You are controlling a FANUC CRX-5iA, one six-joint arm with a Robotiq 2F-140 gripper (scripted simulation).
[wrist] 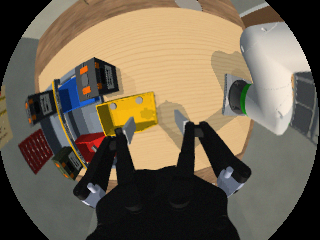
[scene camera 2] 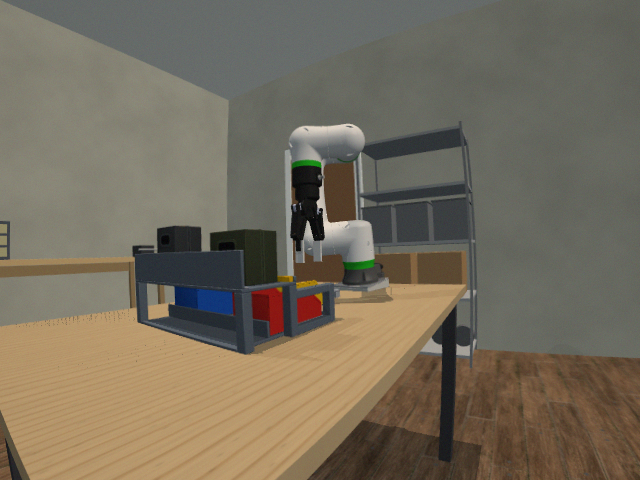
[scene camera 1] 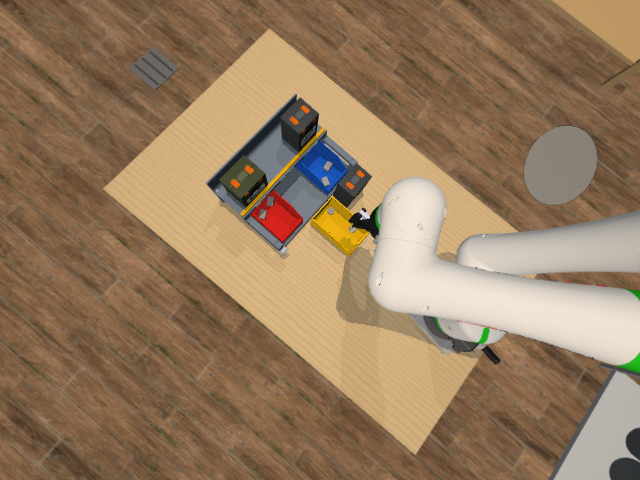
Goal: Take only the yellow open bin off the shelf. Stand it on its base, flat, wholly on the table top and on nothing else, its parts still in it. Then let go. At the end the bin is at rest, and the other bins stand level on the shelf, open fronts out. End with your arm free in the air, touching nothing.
Labels:
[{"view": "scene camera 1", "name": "yellow open bin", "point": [335, 227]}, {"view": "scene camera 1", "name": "red bin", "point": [282, 218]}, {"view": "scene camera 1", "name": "blue bin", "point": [312, 164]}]

